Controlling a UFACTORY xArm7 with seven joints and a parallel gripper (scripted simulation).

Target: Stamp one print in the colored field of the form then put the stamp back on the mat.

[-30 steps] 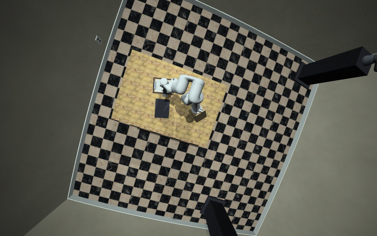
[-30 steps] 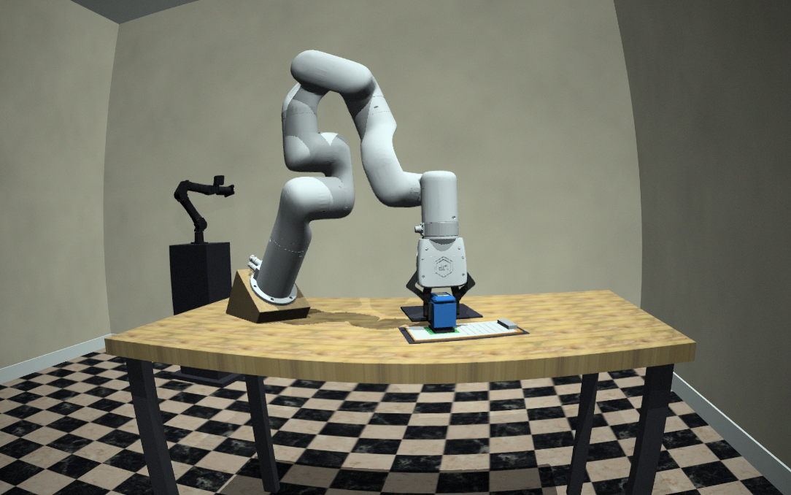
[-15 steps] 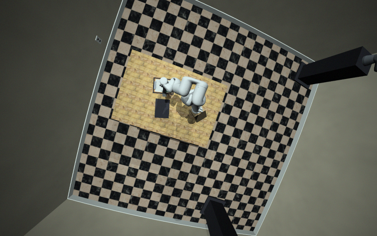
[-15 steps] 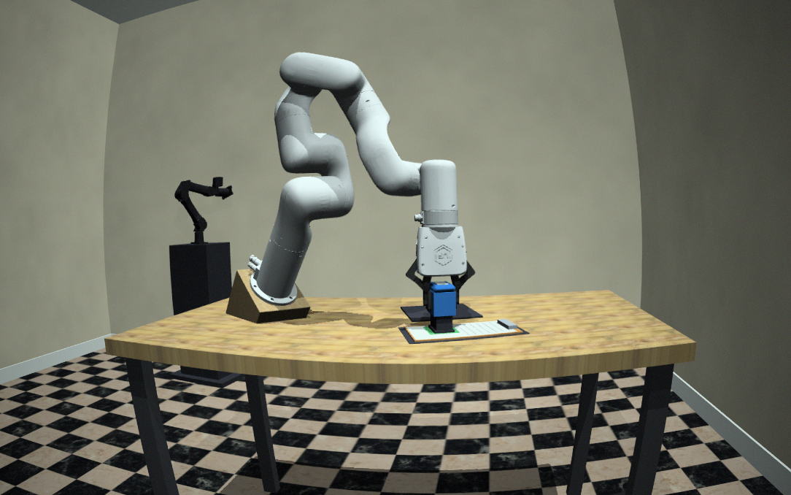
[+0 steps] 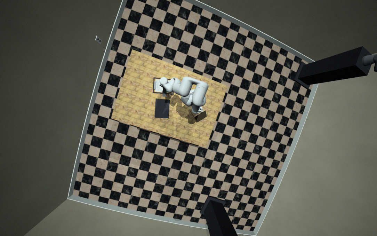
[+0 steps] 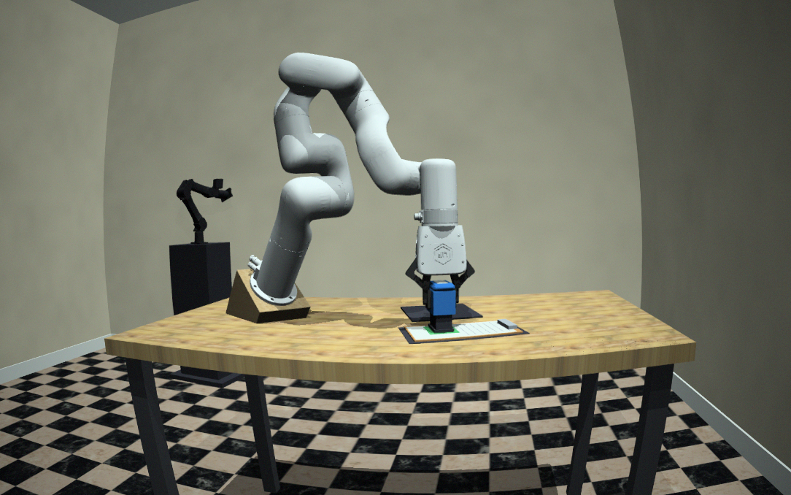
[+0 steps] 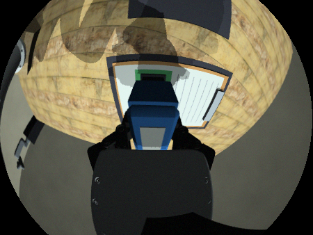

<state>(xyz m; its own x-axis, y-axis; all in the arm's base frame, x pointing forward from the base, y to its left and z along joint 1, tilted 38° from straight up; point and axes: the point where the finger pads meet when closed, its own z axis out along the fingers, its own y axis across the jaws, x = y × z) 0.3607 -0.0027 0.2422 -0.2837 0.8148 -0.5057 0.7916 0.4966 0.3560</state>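
Now: hand 40 mm past the dark mat, 250 mm to the right of it and 70 mm above it. Round my hand: blue stamp 20 mm below.
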